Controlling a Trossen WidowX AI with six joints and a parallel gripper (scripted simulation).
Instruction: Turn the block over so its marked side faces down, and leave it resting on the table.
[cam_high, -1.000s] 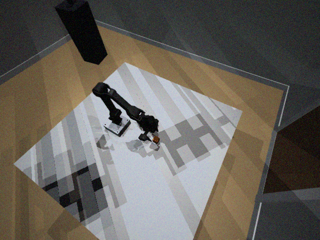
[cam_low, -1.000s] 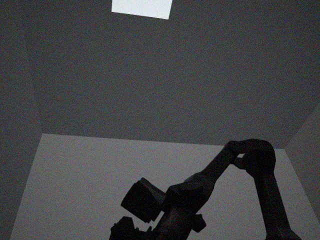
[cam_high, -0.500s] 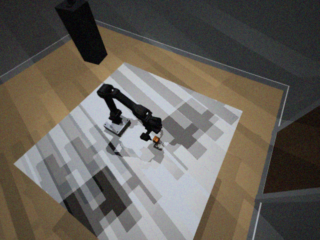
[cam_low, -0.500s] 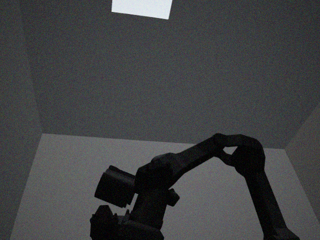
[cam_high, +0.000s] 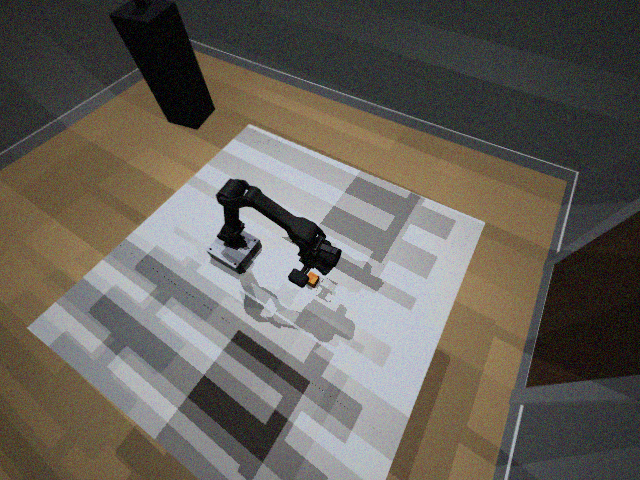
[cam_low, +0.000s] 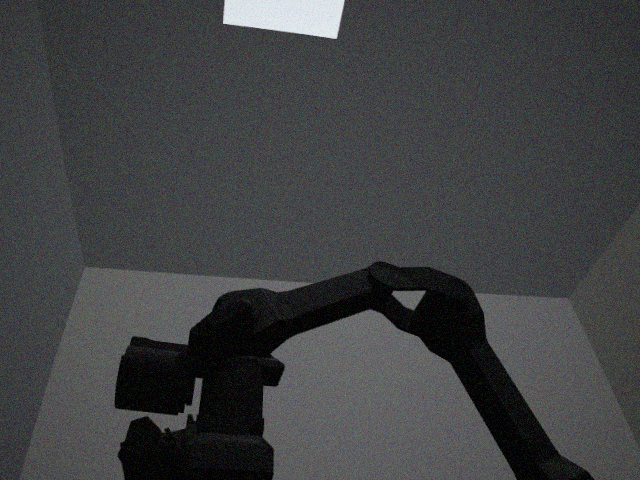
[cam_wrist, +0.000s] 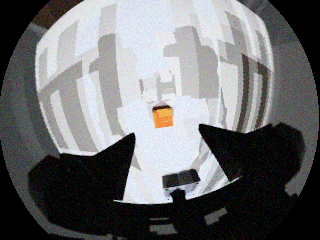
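Right now my gripper tip is 10 mm past the orange block and 80 mm above it.
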